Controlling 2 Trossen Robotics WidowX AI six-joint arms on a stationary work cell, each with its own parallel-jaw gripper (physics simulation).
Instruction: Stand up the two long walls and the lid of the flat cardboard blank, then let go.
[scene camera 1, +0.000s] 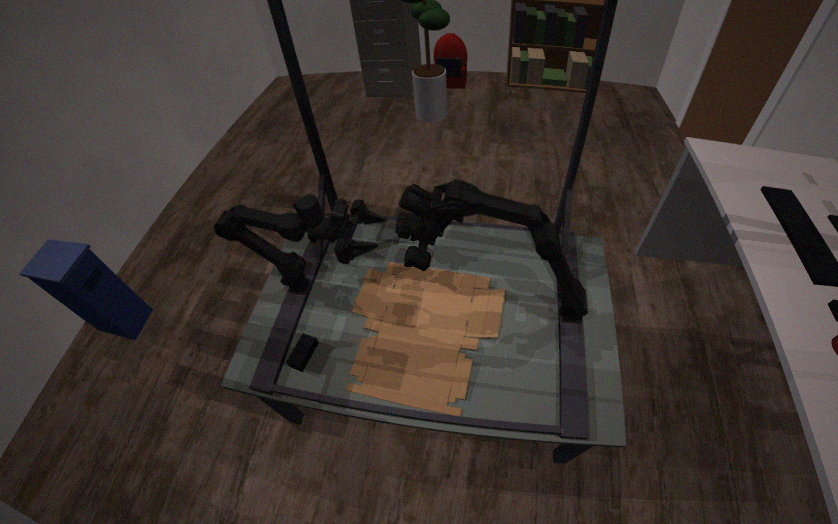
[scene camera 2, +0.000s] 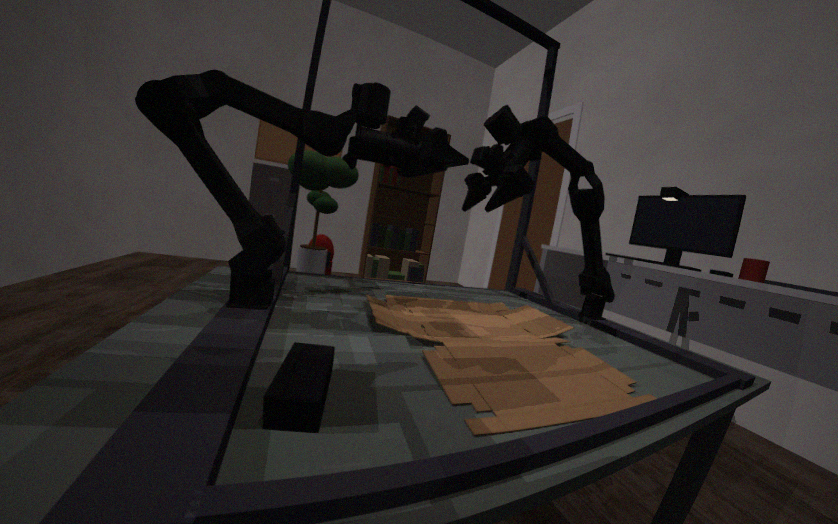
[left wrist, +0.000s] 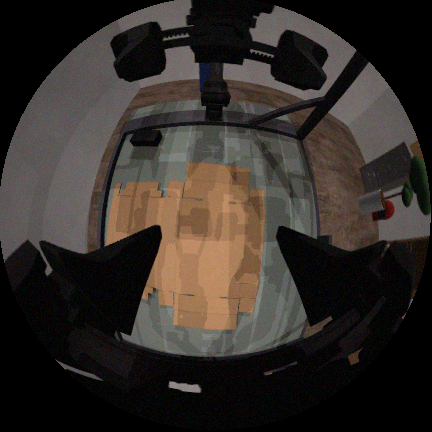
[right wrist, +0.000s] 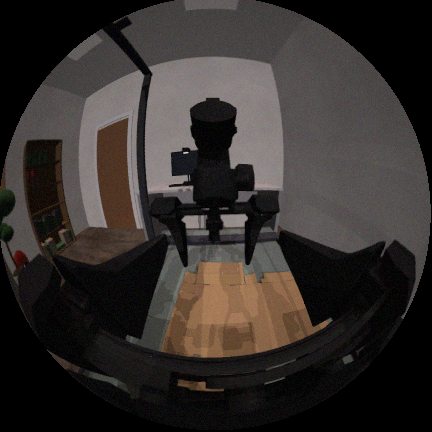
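Seen in the pictures: left gripper, fingertip midpoint: (scene camera 2: 473, 210) (left wrist: 220, 231) (right wrist: 216, 266); right gripper, fingertip midpoint: (scene camera 1: 382, 232) (scene camera 2: 456, 165) (left wrist: 223, 50) (right wrist: 224, 238); left arm's base, link origin: (scene camera 1: 571, 314) (scene camera 2: 591, 316) (right wrist: 213, 237); right arm's base, link origin: (scene camera 1: 299, 286) (scene camera 2: 250, 302) (left wrist: 213, 115).
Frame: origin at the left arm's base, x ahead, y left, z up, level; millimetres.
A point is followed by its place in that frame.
The brown cardboard blank (scene camera 1: 426, 308) @[z -18, x 464, y 19 mm] (scene camera 2: 512, 376) @[z -13, x 530, y 240 mm] (left wrist: 215, 250) @[z -17, x 457, y -10 mm] (right wrist: 230, 305) @[z -17, x 420, y 43 mm] lies spread out on the green-grey table (scene camera 1: 525, 383) @[z -20, x 139, y 237 mm]. Its panels are flat or nearly flat; in scene camera 2 the side flaps of the far part and the near edge strip look slightly tilted up. No wall or lid stands upright. My left gripper (scene camera 2: 476, 208) @[z 234, x 501, y -1 mm] (left wrist: 220, 231) @[z 234, x 501, y -1 mm] (right wrist: 216, 266) @[z 234, x 501, y -1 mm] is open and empty, pointing down high above the far part of the blank. My right gripper (scene camera 1: 379, 232) @[z 317, x 564, y 4 mm] is open and empty, held roughly level beyond the blank's far left corner, facing the left gripper.
A black block (scene camera 1: 302, 352) @[z 15, x 809, y 246 mm] (scene camera 2: 299, 389) @[z 15, x 822, y 279 mm] (left wrist: 146, 138) @[z 16, x 796, y 221 mm] lies left of the blank. Dark frame rails edge the table, and posts rise at its far corners. The two grippers are close together in the air. A blue bin (scene camera 1: 92, 290) stands on the floor at the left.
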